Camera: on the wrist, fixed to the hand. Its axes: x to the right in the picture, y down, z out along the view.
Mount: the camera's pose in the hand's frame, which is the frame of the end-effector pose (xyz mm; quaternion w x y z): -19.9 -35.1 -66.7 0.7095 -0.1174 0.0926 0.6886
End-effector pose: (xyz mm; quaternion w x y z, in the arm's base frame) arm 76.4 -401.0 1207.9 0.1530 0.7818 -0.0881 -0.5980
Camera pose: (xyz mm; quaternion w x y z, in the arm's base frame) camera 133.6 -352.8 1229.7 0.6203 0.5315 -0.5165 -0.2569
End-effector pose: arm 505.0 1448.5 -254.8 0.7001 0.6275 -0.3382 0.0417
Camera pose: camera 534.8 1508.9 -294.0 0.5730 0.1263 -0.6121 0.5301
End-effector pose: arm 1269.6 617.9 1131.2 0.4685 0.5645 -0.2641 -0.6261
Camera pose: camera 1321.6 663.5 1095.3 0.8543 0.2216 -0.4592 -0.1004
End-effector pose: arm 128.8 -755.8 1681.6 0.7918 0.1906 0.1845 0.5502
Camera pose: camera 116.9 -779.2 1608.2 0.1882 0.1184 0.0084 0.9749
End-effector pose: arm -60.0 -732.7 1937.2 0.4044 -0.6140 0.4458 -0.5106
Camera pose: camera -122.8 -706.7 1975.4 0.5252 -0.1289 0.8365 -0.0883
